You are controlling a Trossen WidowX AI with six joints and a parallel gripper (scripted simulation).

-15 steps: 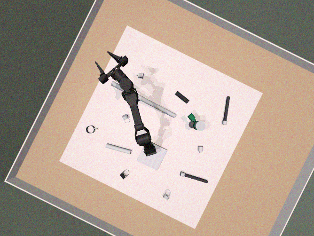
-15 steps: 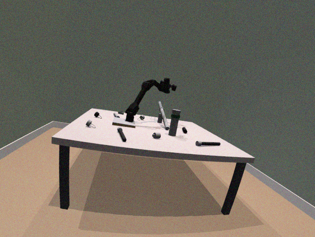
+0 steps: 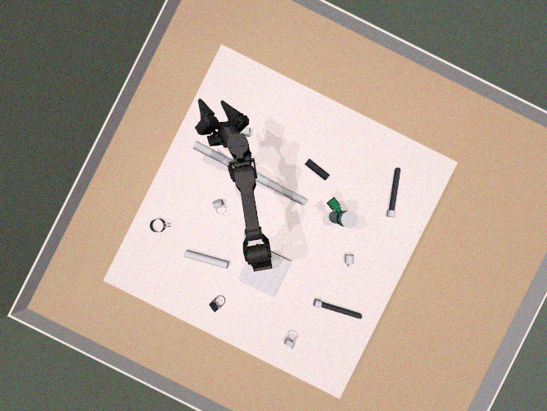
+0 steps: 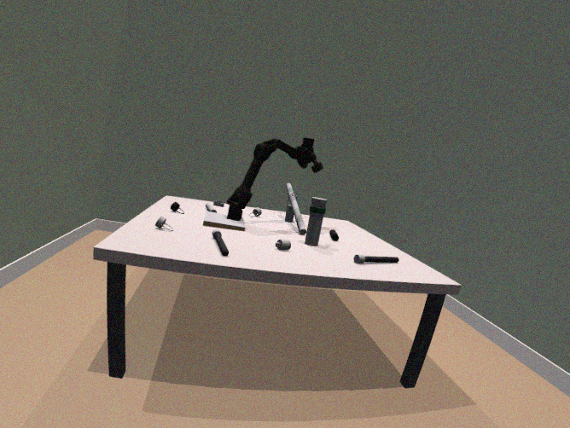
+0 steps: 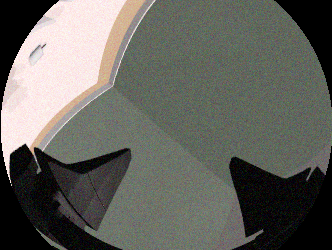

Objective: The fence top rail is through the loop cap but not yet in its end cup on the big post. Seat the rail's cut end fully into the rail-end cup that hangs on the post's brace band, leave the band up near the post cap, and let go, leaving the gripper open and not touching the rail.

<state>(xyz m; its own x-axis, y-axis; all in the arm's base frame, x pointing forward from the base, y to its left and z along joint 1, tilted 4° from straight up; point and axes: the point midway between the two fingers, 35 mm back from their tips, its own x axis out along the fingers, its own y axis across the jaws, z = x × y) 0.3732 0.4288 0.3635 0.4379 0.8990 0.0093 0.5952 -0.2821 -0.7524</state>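
My gripper tip is now 560 mm to the left of the green rail-end cup, 240 mm above it and 20 mm past it. Round my gripper tip: short grey pipe: 560 mm behind, 380 mm below, 220 mm to the right; then short dark cylinder: 420 mm to the right, 380 mm below, 100 mm ahead.
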